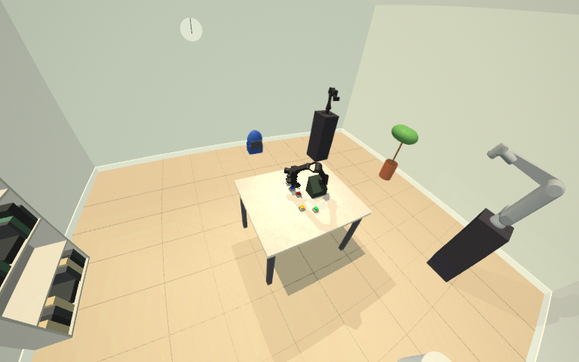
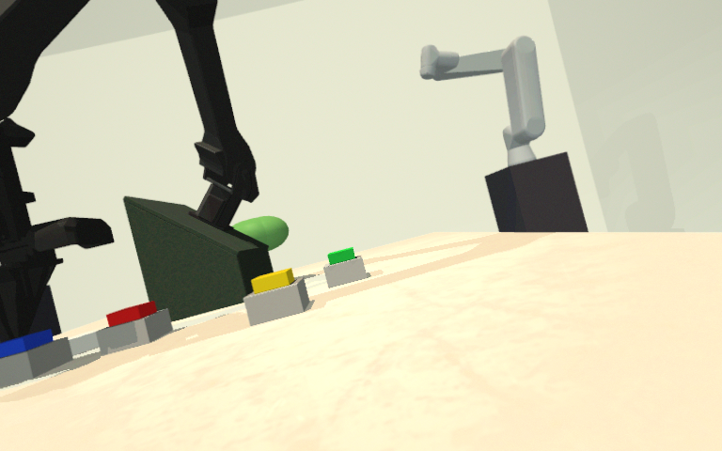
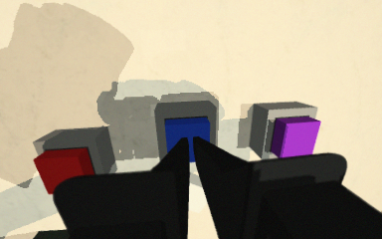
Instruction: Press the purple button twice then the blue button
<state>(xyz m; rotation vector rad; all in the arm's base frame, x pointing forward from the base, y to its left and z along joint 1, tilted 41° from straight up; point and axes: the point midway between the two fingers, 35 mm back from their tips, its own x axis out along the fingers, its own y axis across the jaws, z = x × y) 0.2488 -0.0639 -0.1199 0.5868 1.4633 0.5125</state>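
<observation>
My gripper tip is now 10 mm above the blue button. Round my gripper tip: small grey block 80 mm behind, 30 mm below; then red button 100 mm to the left, 20 mm behind, 10 mm below; then purple button 90 mm to the right, 10 mm below, 10 mm behind.
</observation>
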